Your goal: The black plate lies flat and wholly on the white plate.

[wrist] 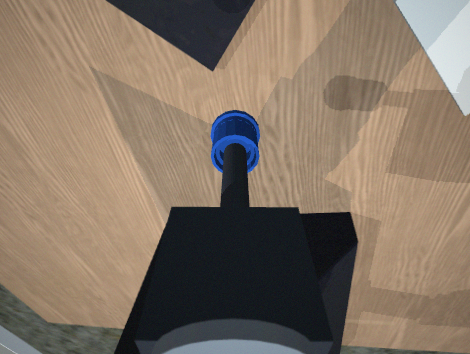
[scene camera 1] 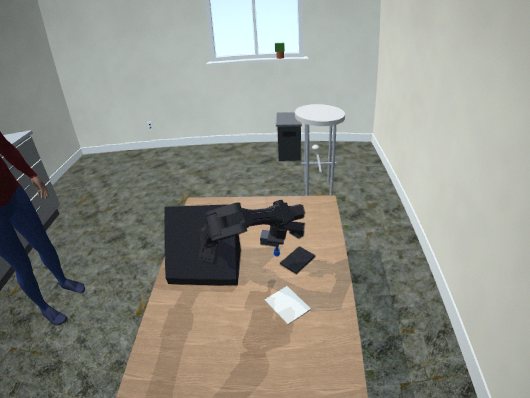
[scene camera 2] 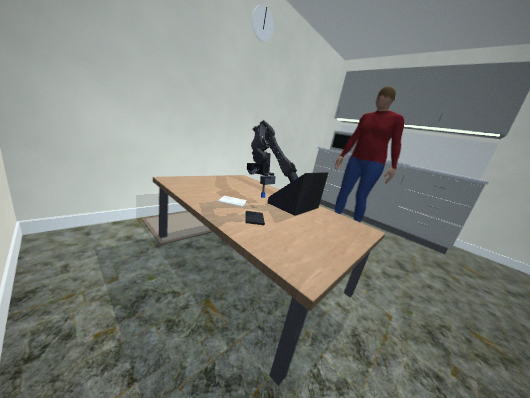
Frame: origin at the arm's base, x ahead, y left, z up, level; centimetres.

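Where they show: hand, its tool point: [wrist: 235, 133] [scene camera 1: 276, 253] [scene camera 2: 263, 197]; arm's base, origin of its link: [scene camera 2: 296, 183].
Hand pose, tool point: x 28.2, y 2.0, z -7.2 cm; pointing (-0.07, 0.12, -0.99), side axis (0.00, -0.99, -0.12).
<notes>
Things, the pixels of their top centre, and the offset from my tool point. Level surfaces: height alone.
- black plate, centre of its top: [scene camera 1: 297, 258] [scene camera 2: 254, 216] dx +8.5, dy +6.2, dz -8.7 cm
- white plate, centre of its top: [scene camera 1: 287, 304] [scene camera 2: 233, 200] dx +7.5, dy -19.8, dz -9.2 cm
- table, height of its surface: dz -9.8 cm
The black plate [scene camera 1: 297, 260] [scene camera 2: 255, 218] [wrist: 195, 30] lies flat on the wooden table; part of it shows at the top of the wrist view. The white plate [scene camera 1: 287, 305] [scene camera 2: 232, 201] [wrist: 452, 55] lies flat on the table, apart from the black plate; part of it shows at the wrist view's top right corner. My gripper, a blue suction cup [scene camera 1: 276, 253] [scene camera 2: 263, 195] [wrist: 235, 135], points down and hangs above the table beside the black plate, towards the black block. Nothing is on the cup.
A large black block [scene camera 1: 200, 270] [scene camera 2: 310, 192] with a sloping face stands on the table [scene camera 1: 210, 350] [scene camera 2: 320, 250] by the arm's base. A white-topped stool [scene camera 1: 320, 114] stands beyond the table's far edge. A person [scene camera 1: 17, 215] [scene camera 2: 377, 140] stands on the floor beside the table.
</notes>
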